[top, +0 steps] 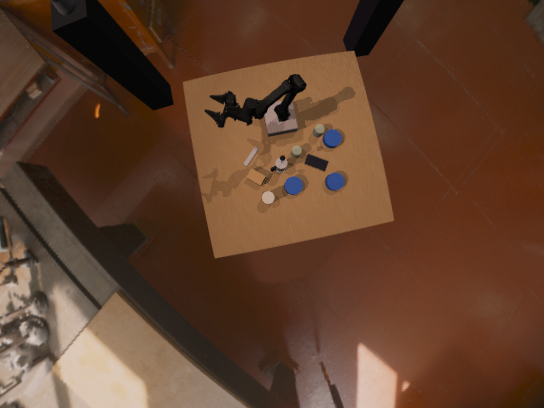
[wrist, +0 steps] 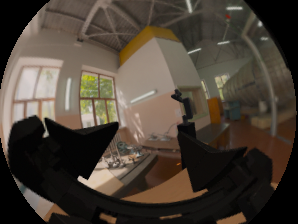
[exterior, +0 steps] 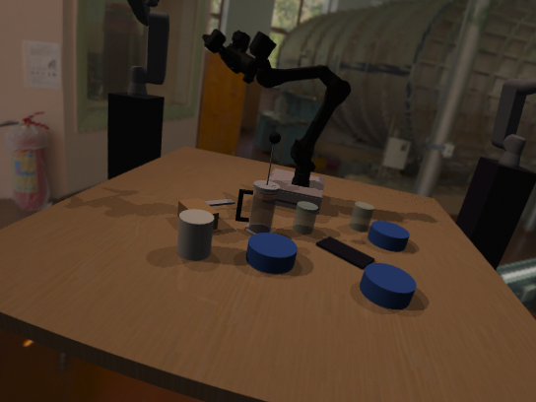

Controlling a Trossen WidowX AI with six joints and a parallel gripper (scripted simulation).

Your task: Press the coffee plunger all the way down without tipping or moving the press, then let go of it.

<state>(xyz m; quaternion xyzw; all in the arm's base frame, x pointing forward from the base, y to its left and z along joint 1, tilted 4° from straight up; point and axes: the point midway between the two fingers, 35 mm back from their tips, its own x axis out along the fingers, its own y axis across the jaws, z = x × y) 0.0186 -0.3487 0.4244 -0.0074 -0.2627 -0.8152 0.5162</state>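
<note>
Right now my gripper tip is 290 mm short of the coffee press, 280 mm to the right of it and 360 mm above it. The rest, counted from my gripper tip: thin grey bar (170 mm ahead, 120 mm to the left, 490 mm below); then brown box (320 mm ahead, 120 mm to the left, 470 mm below).
</note>
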